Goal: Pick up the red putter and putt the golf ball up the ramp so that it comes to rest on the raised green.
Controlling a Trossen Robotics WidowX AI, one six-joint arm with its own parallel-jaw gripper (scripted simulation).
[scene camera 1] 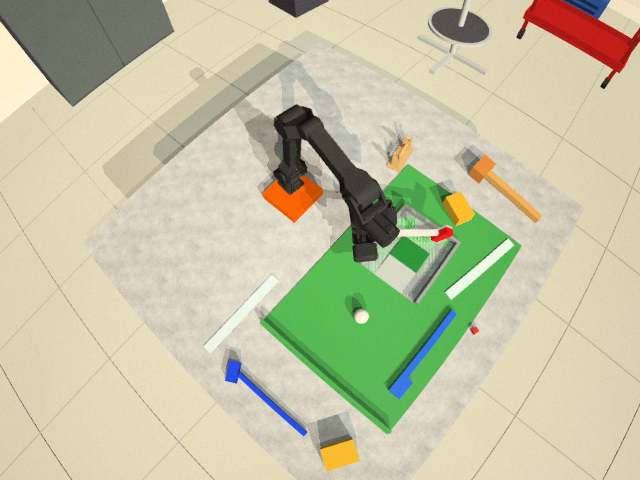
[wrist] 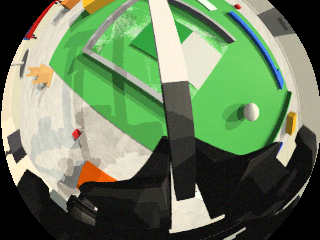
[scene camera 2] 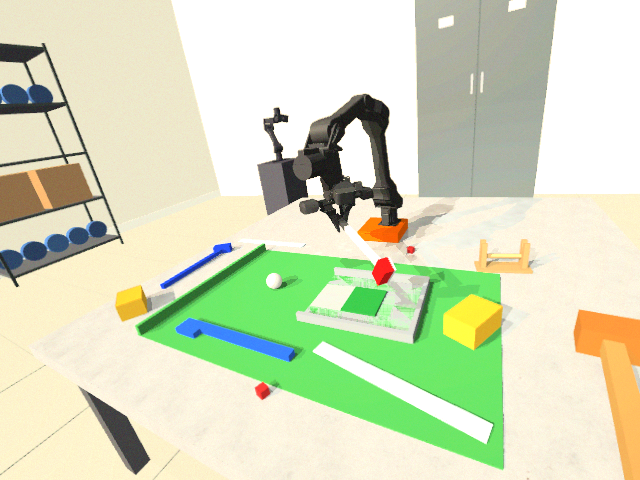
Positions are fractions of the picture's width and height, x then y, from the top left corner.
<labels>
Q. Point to a green mat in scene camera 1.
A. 0.57, 0.75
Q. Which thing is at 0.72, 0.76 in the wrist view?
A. My gripper.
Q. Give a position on a yellow cube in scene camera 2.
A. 0.74, 0.67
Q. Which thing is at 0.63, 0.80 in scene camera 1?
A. A blue L-shaped bar.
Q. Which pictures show my gripper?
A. Scene camera 1, the wrist view and scene camera 2: all of them.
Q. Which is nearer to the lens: the blue L-shaped bar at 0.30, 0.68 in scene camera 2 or the yellow cube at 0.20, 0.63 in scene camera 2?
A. The blue L-shaped bar.
</labels>
